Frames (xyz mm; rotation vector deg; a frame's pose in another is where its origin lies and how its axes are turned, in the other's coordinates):
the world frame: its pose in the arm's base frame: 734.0 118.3 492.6 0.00 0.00 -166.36
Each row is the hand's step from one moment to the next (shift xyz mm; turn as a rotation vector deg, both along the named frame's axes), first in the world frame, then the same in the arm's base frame.
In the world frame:
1: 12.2 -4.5 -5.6 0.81 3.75 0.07
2: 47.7 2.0 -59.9 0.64 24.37 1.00
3: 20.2 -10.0 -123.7 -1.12 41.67 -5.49
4: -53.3 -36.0 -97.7 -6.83 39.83 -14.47
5: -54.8 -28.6 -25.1 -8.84 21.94 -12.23
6: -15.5 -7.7 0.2 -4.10 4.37 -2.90
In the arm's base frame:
1: -12.9 1.5 -5.6 0.10 -3.84 0.07
2: -45.9 -13.2 -59.9 5.12 -23.83 1.00
3: -22.0 5.0 -123.7 10.92 -40.23 -5.49
4: 43.3 47.6 -97.7 16.03 -37.10 -14.47
5: 46.5 40.7 -25.1 13.76 -19.24 -12.23
6: 13.2 11.1 0.2 5.01 -3.28 -2.90

